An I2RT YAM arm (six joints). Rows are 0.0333 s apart.
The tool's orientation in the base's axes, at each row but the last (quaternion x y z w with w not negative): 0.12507 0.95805 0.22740 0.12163; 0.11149 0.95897 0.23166 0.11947; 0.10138 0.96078 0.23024 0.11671; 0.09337 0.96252 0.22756 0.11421; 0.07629 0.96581 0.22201 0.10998; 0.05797 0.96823 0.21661 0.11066
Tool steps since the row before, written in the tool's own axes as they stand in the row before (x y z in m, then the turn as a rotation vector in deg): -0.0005 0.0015 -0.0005 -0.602 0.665 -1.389; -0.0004 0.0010 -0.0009 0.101 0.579 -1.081; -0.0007 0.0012 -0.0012 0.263 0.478 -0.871; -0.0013 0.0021 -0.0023 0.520 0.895 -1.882; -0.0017 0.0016 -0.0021 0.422 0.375 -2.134; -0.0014 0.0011 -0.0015 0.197 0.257 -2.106
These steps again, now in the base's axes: 0.0006 0.0009 0.0012 0.285 -0.165 1.620; 0.0003 0.0004 0.0013 -0.307 0.078 1.189; 0.0005 0.0004 0.0017 -0.419 0.118 0.931; 0.0009 0.0006 0.0032 -0.877 0.123 1.957; 0.0013 0.0002 0.0029 -0.896 -0.463 1.964; 0.0011 0.0002 0.0021 -0.679 -0.594 1.931
